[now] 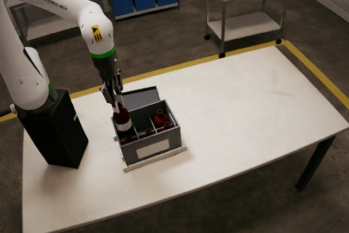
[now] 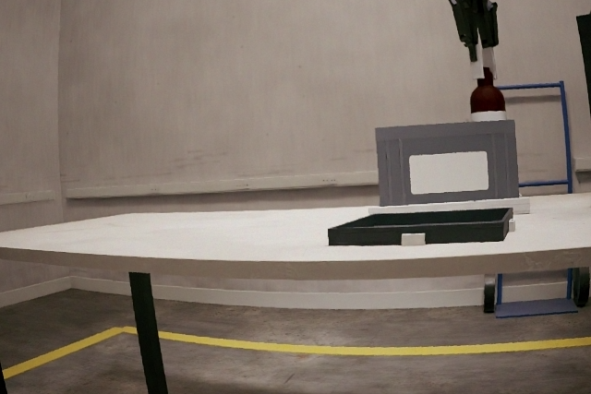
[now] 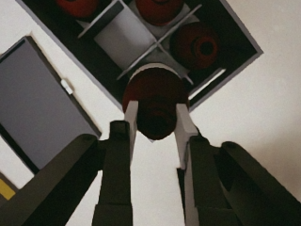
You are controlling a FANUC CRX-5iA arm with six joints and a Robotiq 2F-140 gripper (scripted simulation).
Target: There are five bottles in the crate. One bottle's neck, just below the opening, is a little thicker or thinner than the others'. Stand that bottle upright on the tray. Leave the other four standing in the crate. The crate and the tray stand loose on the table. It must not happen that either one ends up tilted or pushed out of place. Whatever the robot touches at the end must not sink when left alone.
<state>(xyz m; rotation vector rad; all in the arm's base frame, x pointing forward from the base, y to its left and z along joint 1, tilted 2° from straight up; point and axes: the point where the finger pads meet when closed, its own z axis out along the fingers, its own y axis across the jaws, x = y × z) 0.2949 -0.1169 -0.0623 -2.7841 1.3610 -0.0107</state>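
Right now my hand is 9 cm above the bottle. Round my hand: crate 8 cm ahead, 5 cm to the right, 21 cm below; dark tray 14 cm ahead, 23 cm to the left, 28 cm below.
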